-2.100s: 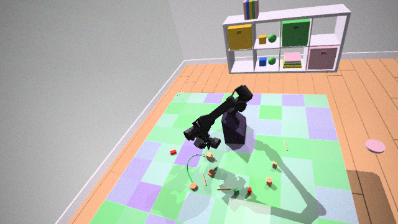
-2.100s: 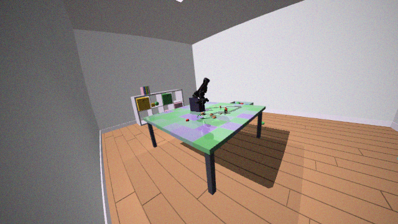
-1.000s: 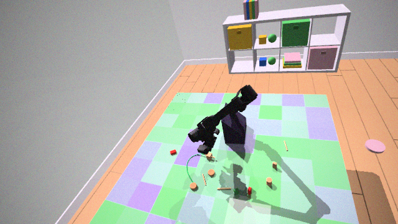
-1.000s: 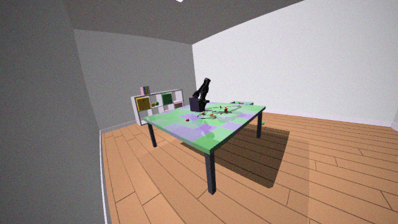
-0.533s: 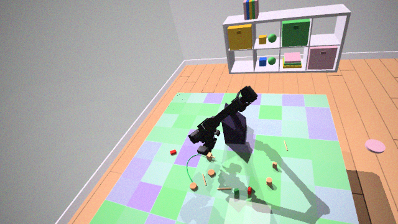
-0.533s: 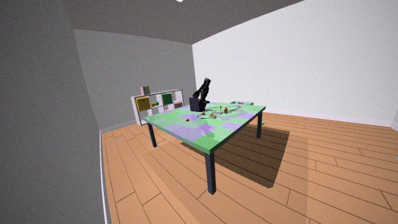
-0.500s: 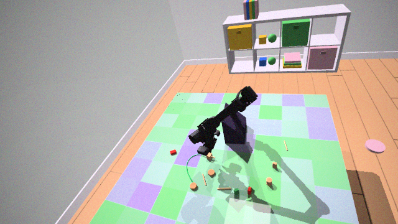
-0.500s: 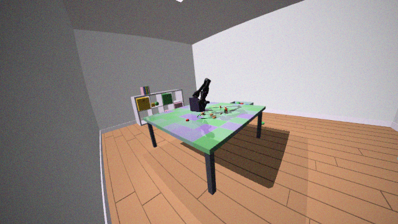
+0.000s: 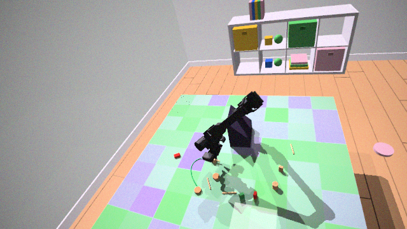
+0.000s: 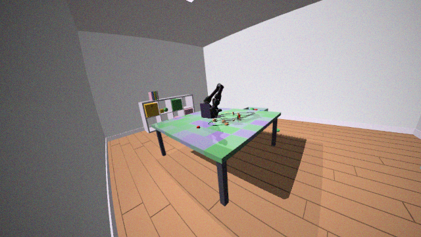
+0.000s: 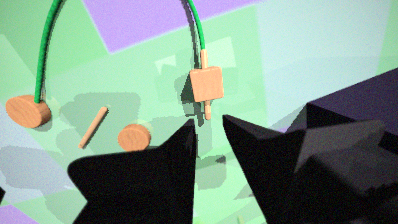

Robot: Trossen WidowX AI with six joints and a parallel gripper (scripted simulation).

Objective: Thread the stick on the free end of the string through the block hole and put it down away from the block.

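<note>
Right now the wooden block is 1 cm behind my gripper tip, 2 cm to the right of it and 4 cm below it. Round my gripper tip: wooden cylinder (12 cm ahead, 34 cm to the left, 4 cm below); then green block (21 cm ahead, 17 cm to the left, 3 cm below).
</note>
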